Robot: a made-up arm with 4 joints.
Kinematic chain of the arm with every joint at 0, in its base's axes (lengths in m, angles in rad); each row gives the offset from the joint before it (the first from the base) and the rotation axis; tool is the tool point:
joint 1: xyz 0 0 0.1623 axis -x
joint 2: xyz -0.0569 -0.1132 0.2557 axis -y
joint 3: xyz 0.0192 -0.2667 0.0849 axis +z
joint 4: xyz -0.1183 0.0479 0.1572 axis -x
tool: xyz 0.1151 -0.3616 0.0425
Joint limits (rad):
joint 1: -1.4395..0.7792
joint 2: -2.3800..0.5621
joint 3: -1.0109..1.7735
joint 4: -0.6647..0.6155
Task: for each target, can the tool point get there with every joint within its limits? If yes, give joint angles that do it. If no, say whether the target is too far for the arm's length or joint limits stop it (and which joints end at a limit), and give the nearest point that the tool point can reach.
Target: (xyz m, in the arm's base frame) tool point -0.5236 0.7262 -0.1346
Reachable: no: joint limits stop it (at a limit: joint 1, joint 2) | nearest point -0.0869 0.1413 -0.1847 | short by 0.732 m
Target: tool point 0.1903 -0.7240 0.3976
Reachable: yes | joints -0.2876 -1.5793 -0.6609 -0.1070
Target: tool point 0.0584 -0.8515 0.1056
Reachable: yes | joints -0.7307 0.0910 0.4004 -0.0711
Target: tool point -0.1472 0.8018 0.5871
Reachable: no: joint limits stop it (at a limit: joint 1, joint 2, joint 3) | nearest point -0.0939 0.3143 0.9578 | short by 0.615 m
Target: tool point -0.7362 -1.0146 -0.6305
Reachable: no: too far | nearest point -0.3787 -0.6977 -0.3327 | short by 0.563 m
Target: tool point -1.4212 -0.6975 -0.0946
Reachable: no: too far | nearest point -0.4620 -0.6973 -0.0945 | short by 0.959 m
